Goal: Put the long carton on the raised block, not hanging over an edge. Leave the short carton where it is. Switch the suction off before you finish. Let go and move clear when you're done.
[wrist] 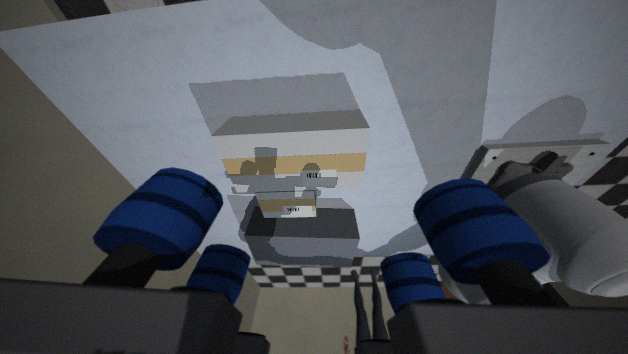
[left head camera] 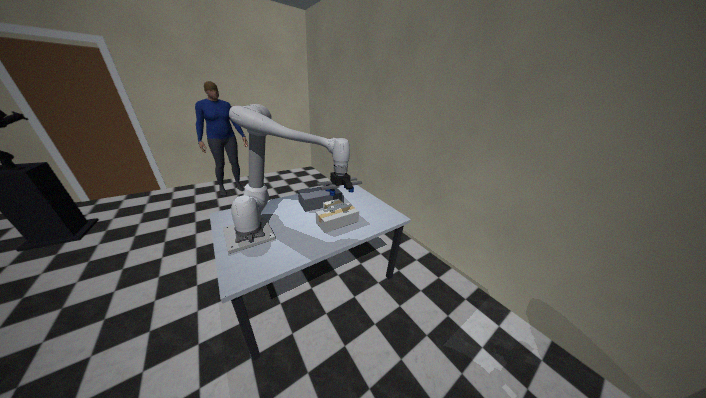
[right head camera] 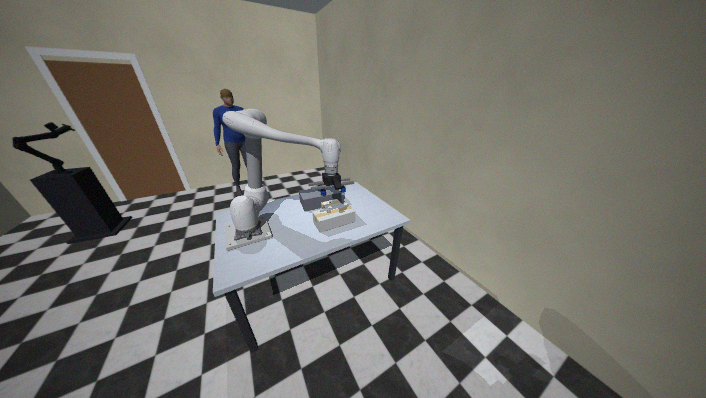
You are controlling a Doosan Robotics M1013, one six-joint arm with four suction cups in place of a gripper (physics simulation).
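Where they show: end effector, tool point: [wrist: 316, 235] [left head camera: 339, 190] [right head camera: 331, 190]; arm's base, origin of the base link: [wrist: 514, 186] [left head camera: 249, 232] [right head camera: 248, 230].
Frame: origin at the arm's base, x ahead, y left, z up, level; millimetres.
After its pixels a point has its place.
Note:
The long carton [left head camera: 340, 221] {y -192, x 631, z 36 mm} [right head camera: 336, 220] {y -192, x 637, z 42 mm} [wrist: 295, 143] {y -167, x 638, z 78 mm}, white with a tan tape band, lies flat on the table, nearer the head cameras. The short carton [left head camera: 332, 204] {y 7, x 652, z 78 mm} [right head camera: 332, 204] {y 10, x 674, z 71 mm} [wrist: 287, 205] {y 20, x 669, z 79 mm}, with similar tape, lies between it and the raised block. The raised block [left head camera: 312, 201] {y 149, x 524, z 62 mm} [right head camera: 311, 201] {y 149, x 524, z 62 mm} [wrist: 310, 250] {y 228, x 605, z 94 mm} is a dark grey box, and its top bears no carton. My gripper [left head camera: 341, 191] {y -235, x 595, z 329 mm} [right head camera: 333, 191] {y -235, x 595, z 329 mm} [wrist: 320, 237] {y -235, x 595, z 329 mm} has four blue suction cups and is open, with nothing on them. It hangs above the block and cartons, apart from them; its shadow falls on both cartons.
The cartons and block stand on a pale table [left head camera: 300, 250] {y -309, x 279, z -25 mm} [right head camera: 295, 250] {y -327, x 288, z -25 mm} [wrist: 150, 75] {y -267, x 958, z -26 mm}. The arm's base plate [left head camera: 250, 247] {y -141, x -16, z -22 mm} [right head camera: 248, 244] {y -141, x -4, z -22 mm} is at the table's left. A wall [left head camera: 450, 150] rises to the right. A person [left head camera: 216, 120] [right head camera: 232, 132] stands behind the table.

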